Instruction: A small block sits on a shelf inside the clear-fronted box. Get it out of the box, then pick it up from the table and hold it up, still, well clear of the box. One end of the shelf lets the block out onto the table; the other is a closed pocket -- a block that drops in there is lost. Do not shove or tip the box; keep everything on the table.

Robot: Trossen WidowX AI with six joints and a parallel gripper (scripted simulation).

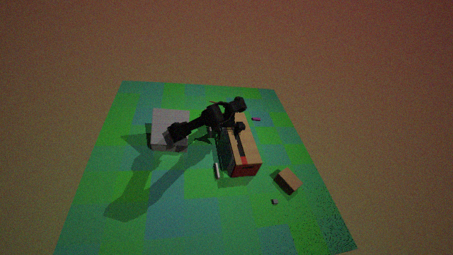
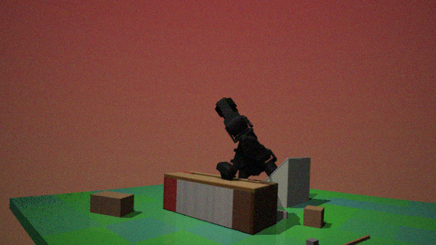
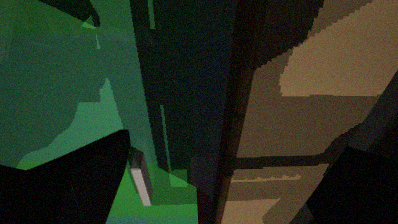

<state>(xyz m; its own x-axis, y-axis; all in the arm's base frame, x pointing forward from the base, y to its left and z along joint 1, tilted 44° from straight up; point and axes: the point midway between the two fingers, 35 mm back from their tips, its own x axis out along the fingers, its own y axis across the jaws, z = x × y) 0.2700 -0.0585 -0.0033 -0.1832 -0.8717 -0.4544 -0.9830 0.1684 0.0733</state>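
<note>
Now: the box 3 cm ahead of my gripper tip, 2 cm below it and 1 cm to the right of it. Round my gripper tip: brown cube (28 cm to the left, 6 cm below, 4 cm behind); then pink piece (31 cm ahead, 23 cm to the left, 8 cm below).
</note>
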